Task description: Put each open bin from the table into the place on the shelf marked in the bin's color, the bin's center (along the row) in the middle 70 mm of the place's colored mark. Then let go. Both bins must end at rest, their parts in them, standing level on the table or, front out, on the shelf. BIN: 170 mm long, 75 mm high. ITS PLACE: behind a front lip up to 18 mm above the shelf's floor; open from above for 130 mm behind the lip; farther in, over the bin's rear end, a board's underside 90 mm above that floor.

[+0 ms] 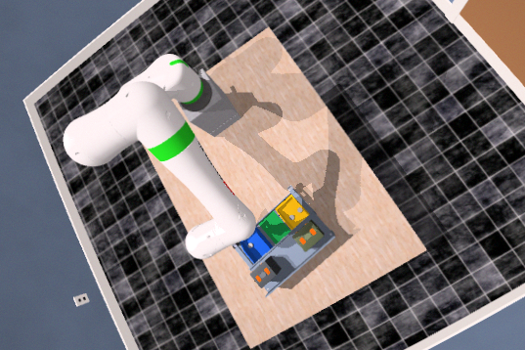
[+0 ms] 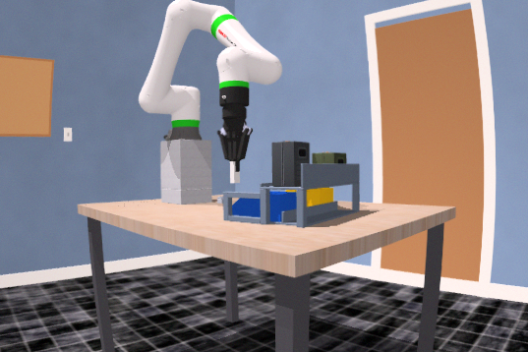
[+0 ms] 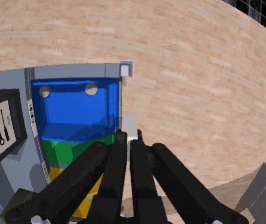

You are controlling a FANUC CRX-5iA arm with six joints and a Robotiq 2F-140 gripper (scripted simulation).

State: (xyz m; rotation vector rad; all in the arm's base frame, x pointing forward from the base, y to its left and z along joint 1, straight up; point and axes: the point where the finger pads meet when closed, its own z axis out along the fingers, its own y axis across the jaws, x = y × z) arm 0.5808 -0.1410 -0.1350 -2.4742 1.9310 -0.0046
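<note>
My hand is 11 cm short of the blue bin, 3 cm to the right of it and 10 cm above it. Round my hand: yellow bin 5 cm ahead, 25 cm to the left, 10 cm below; then dark box 20 cm ahead, 5 cm to the left, 2 cm above.
</note>
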